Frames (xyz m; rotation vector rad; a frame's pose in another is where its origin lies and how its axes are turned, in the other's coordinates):
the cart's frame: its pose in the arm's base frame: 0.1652 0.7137 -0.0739 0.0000 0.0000 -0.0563
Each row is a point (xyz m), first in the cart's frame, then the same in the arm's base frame.
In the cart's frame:
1: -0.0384 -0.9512 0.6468
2: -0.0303 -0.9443 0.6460
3: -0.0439 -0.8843 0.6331
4: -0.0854 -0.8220 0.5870
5: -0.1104 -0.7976 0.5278
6: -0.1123 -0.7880 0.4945
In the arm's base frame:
1: 0.0733 -0.2338 0.5729
2: 0.0818 -0.2274 0.5721
3: 0.0716 -0.1667 0.5592
4: 0.0337 -0.1022 0.5131
5: 0.0101 -0.0764 0.4539
6: 0.0087 -0.0667 0.4206

